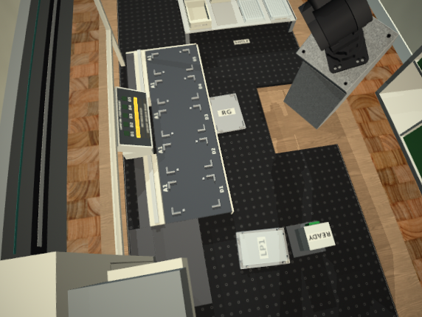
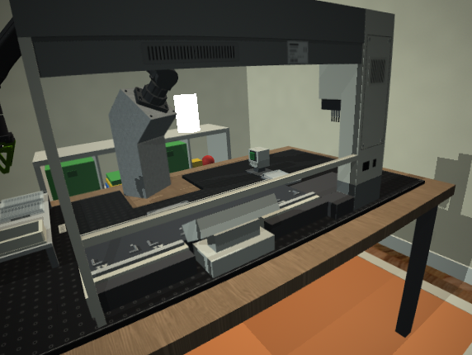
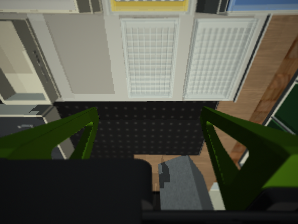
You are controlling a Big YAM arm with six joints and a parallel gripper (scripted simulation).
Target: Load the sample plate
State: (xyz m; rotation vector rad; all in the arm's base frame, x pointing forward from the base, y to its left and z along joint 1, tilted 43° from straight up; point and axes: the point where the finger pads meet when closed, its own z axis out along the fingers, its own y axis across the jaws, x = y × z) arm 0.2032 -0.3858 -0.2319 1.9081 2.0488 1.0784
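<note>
Now: the sample plate 14 cm below my hand. From my hand the other things lie so: shelf (7 cm ahead, 5 cm to the right, 15 cm below); then cream reservoir (21 cm ahead, 5 cm to the left, 14 cm below); then shelf label (3 cm ahead, 11 cm to the left, 21 cm below).
</note>
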